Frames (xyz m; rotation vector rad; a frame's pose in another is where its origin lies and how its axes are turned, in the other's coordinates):
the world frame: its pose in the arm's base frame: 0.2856 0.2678 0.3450 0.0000 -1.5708 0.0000
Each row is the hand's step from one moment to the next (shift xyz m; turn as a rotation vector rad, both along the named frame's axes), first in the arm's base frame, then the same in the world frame.
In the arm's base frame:
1: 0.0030 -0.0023 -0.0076 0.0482 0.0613 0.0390
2: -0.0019 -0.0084 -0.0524 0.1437 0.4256 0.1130
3: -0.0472 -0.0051 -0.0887 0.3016 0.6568 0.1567
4: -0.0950 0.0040 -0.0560 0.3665 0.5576 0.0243
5: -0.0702 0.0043 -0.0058 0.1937 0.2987 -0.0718
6: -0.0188 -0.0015 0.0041 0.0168 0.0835 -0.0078
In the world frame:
1: -0.0076 -0.0023 -0.0030 0.0390 0.0613 -0.0482
2: -0.0524 -0.0084 0.0019 0.1130 0.4256 -0.1437
3: -0.0887 -0.0051 0.0472 0.1567 0.6568 -0.3016
4: -0.0560 0.0040 0.0950 0.0243 0.5576 -0.3665
5: -0.0058 0.0043 0.0702 -0.0718 0.2987 -0.1937
6: 0.0041 -0.0015 0.0188 -0.0078 0.0835 -0.0168

